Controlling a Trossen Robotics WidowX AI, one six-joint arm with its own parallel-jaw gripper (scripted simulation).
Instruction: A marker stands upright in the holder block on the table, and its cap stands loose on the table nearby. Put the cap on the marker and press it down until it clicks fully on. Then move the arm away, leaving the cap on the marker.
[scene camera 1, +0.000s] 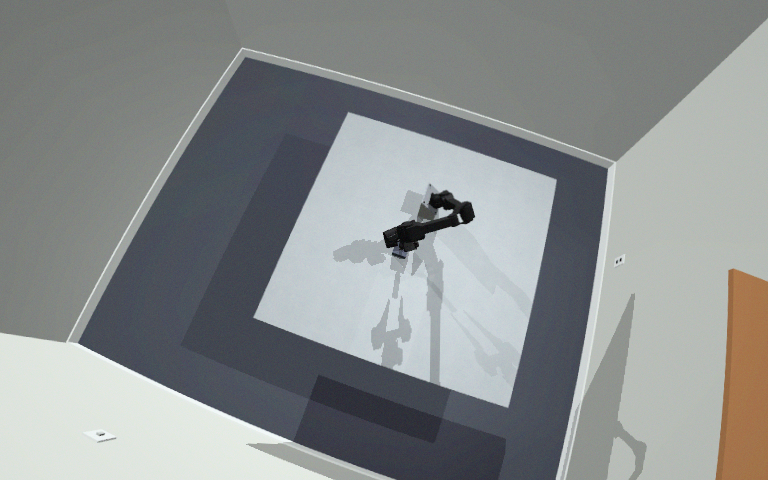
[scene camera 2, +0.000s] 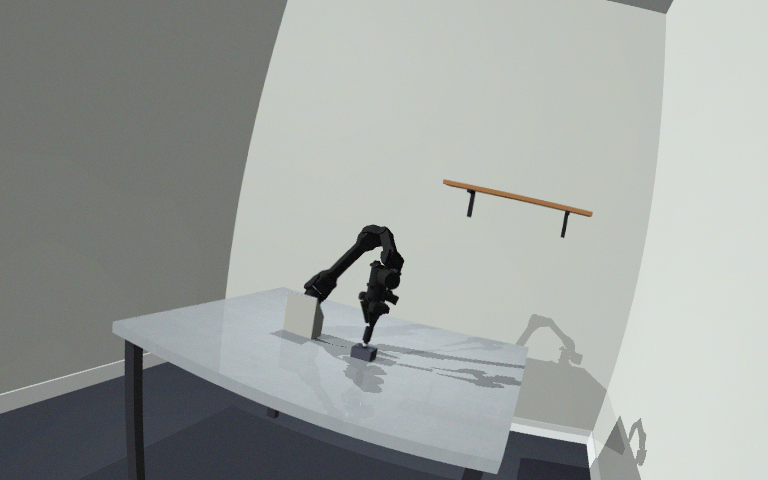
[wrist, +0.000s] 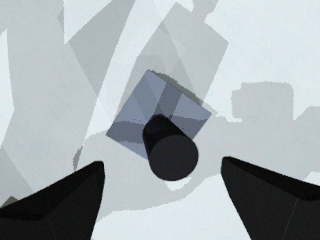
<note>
My gripper (scene camera 2: 369, 325) is open, holding nothing. I also see a dark cap (wrist: 171, 154).
My gripper also shows in the wrist view (wrist: 164, 167).
</note>
